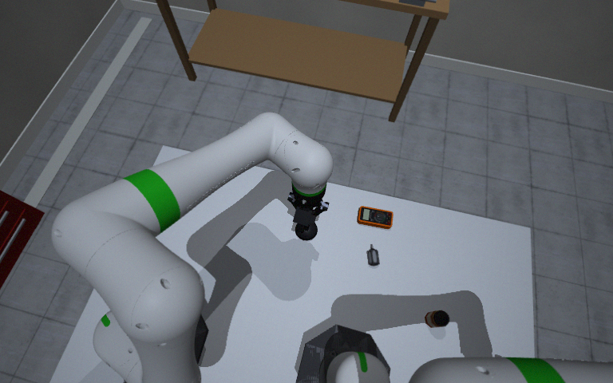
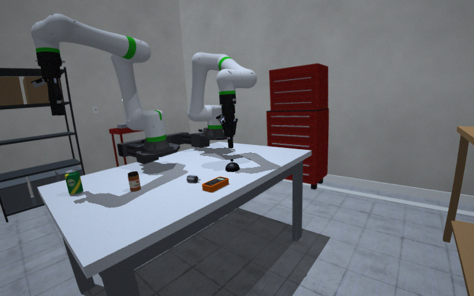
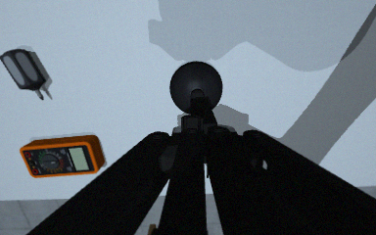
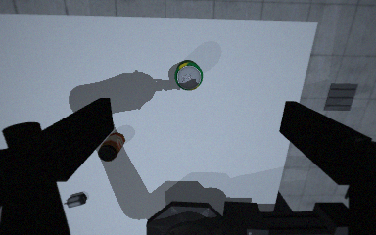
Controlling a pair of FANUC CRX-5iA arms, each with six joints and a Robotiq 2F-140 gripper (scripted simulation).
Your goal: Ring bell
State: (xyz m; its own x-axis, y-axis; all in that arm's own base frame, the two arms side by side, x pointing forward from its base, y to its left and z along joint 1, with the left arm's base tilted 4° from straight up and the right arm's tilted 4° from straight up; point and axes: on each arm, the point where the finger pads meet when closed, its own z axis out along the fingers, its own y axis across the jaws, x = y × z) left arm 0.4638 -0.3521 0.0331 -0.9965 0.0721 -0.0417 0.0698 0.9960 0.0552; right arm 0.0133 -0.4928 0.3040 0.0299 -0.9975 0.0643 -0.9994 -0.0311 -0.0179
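Observation:
The bell button lies 110 mm below my left hand. Round my left hand: black dome bell: 130 mm below; then orange multimeter: 250 mm to the right, 150 mm below, 100 mm ahead; then dark grey device: 260 mm to the right, 150 mm below, 50 mm behind.

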